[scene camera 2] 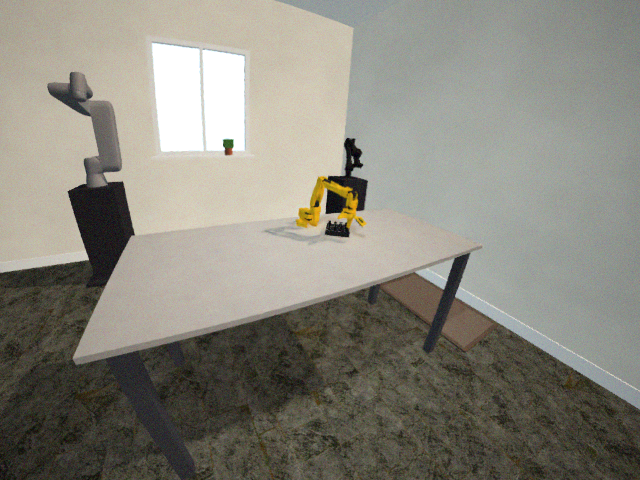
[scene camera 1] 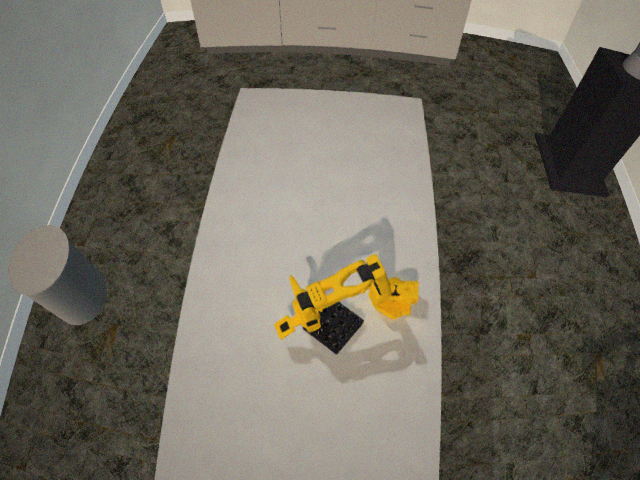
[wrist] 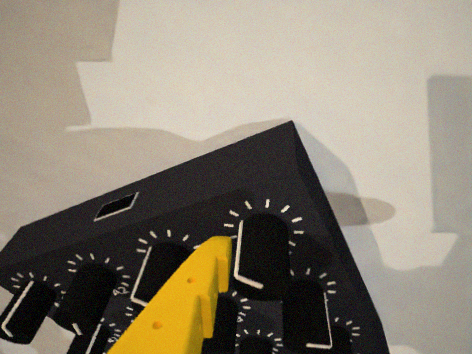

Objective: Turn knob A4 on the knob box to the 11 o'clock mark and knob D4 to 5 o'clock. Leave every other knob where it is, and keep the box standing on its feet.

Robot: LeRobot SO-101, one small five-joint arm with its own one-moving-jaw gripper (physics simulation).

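Frame: origin at the arm's base, x ahead, y left, z up, level; millimetres.
Seen in the pictures: hand at its tool point: [scene camera 2: 347, 229] [scene camera 1: 312, 327] [wrist: 230, 257]; arm's base at its link origin: [scene camera 2: 308, 225] [scene camera 1: 386, 298].
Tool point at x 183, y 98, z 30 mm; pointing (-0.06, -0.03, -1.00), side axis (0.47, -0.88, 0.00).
Observation:
Offsets run from my tool point to a thing's top centre. Level surfaces: height alone.
The black knob box {dz +8, dx -51, dy -15 mm} [scene camera 1: 345, 327] [scene camera 2: 337, 232] [wrist: 192, 172] stands upright on the table under the arm. Knob A4 {dz +8, dx +5, dy -6 mm} [wrist: 265, 250] is at the box's near-corner end of the top row in the wrist view. Its white line faces the left side of its dial, tilted a little upward; the exact mark is hard to read. D4 cannot be made out in the wrist view. My gripper [scene camera 1: 309, 319] [scene camera 2: 349, 222] [wrist: 227, 257] is fully open; one notched jaw shows in the wrist view. That jaw's tip is just left of A4, between it and knob A3 {dz +8, dx -17, dy +10 mm} [wrist: 165, 270]; contact is unclear.
Knob A2 {dz +8, dx -39, dy +25 mm} [wrist: 90, 292] and knob A1 {dz +8, dx -61, dy +40 mm} [wrist: 32, 310] stand farther left, and B4 {dz +8, dx -11, dy -28 mm} [wrist: 305, 310] stands below A4 to the right. More knobs crowd the lower edge of the wrist view. The pale table {dz -31 mm} [scene camera 1: 310, 170] [scene camera 2: 232, 268] carries the arm and box.

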